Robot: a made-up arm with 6 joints. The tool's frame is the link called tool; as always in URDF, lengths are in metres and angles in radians. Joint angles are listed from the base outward. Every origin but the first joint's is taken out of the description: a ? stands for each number. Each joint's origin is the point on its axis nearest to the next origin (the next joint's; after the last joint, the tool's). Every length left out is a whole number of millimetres.
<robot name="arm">
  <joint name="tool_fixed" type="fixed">
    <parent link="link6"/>
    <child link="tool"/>
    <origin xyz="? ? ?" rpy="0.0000 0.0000 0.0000"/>
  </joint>
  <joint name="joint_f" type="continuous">
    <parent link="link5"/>
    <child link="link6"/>
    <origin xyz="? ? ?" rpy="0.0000 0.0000 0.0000"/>
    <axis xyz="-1 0 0"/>
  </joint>
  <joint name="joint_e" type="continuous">
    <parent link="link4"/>
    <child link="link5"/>
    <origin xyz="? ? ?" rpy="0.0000 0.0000 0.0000"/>
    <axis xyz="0 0 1"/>
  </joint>
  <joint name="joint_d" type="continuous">
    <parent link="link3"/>
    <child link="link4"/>
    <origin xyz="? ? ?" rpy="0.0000 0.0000 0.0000"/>
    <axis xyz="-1 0 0"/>
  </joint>
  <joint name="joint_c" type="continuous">
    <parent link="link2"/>
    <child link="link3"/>
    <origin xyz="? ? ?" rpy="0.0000 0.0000 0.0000"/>
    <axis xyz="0 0 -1"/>
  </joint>
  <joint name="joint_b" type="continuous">
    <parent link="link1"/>
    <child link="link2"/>
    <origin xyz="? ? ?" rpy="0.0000 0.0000 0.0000"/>
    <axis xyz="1 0 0"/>
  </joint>
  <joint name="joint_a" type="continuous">
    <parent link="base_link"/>
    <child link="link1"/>
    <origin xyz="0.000 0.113 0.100" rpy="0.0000 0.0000 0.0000"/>
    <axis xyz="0 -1 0"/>
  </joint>
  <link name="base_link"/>
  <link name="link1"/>
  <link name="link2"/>
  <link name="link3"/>
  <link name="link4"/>
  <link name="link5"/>
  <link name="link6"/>
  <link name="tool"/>
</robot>
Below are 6 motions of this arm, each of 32 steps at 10 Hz.
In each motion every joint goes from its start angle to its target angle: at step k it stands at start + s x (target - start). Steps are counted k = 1, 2, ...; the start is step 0. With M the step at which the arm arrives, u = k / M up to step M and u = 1 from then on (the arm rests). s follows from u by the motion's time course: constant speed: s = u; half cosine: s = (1 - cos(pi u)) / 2; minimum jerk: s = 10 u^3 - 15 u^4 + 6 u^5.
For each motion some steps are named. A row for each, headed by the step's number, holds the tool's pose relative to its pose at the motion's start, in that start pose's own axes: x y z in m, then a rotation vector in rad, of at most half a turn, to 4 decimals.
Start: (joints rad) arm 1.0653 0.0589 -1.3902 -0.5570 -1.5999 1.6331
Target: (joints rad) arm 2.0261 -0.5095 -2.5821 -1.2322 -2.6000 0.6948
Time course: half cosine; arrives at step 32
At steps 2, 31, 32:
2: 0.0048 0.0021 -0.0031 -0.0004 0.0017 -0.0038
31: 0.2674 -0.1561 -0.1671 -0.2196 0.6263 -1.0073
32: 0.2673 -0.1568 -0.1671 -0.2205 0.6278 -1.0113

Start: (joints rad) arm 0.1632 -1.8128 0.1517 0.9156 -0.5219 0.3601
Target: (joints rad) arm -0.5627 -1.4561 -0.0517 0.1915 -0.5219 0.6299
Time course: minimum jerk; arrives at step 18
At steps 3, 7, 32:
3: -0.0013 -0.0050 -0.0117 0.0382 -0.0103 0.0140
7: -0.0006 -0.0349 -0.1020 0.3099 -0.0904 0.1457
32: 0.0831 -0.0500 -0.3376 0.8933 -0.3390 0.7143

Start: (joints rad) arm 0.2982 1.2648 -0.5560 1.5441 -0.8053 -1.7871
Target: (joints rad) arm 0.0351 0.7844 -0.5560 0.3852 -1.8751 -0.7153
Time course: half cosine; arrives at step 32
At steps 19, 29, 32:
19: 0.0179 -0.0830 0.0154 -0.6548 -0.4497 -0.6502
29: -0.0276 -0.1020 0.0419 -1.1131 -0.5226 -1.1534
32: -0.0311 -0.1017 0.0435 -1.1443 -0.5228 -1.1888

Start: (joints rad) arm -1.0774 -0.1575 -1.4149 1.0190 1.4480 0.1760
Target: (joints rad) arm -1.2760 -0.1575 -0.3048 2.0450 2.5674 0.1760
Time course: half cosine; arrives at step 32
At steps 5, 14, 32:
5: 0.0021 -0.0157 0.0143 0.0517 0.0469 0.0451
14: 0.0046 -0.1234 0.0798 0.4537 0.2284 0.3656
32: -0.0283 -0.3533 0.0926 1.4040 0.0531 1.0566

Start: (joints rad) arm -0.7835 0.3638 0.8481 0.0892 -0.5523 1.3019
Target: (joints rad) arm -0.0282 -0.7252 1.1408 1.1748 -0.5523 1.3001
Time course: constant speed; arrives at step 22
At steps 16, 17, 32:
16: 0.1168 0.2614 0.1250 -0.2020 0.3542 -1.1602
17: 0.1296 0.2704 0.1425 -0.2106 0.4151 -1.2128
32: 0.2023 0.2893 0.2388 -0.2514 0.7762 -1.4077

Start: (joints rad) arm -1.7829 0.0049 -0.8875 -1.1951 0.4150 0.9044
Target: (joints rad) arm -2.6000 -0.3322 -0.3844 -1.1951 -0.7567 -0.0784
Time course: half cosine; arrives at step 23
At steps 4, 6, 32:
4: 0.0078 0.0212 0.0168 0.0944 0.1012 -0.1153
6: 0.0188 0.0454 0.0383 0.2054 0.2143 -0.2570
32: 0.2214 0.1557 0.2512 0.8421 0.9138 -1.9801

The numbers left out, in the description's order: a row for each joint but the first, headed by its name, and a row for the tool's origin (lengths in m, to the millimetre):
tool: 0.000 -0.057 -0.081
joint_f: 0.017 0.057 0.000
joint_e: 0.000 -0.066 0.021
joint_d: -0.216 0.289 0.000
joint_c: 0.000 0.056 -0.129
joint_b: -0.183 0.000 0.060

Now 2 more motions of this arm.
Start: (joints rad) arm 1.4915 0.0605 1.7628 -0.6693 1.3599 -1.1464
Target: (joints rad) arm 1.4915 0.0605 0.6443 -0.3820 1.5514 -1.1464
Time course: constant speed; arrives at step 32
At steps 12, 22, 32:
12: -0.1531 0.1181 -0.0169 0.2206 0.4379 0.0365
22: -0.2803 0.2013 0.0335 0.3875 0.8106 0.0943
32: -0.3885 0.2581 0.1337 0.5391 1.1871 0.1795

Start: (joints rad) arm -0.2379 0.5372 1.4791 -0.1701 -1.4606 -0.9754
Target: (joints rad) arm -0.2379 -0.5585 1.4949 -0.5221 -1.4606 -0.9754
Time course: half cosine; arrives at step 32
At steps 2, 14, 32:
2: 0.0005 -0.0006 -0.0031 0.0106 0.0021 -0.0001
14: 0.0218 0.0042 -0.1325 0.4366 0.1113 0.0118
32: 0.0402 0.1173 -0.2949 1.0524 0.3576 0.1100

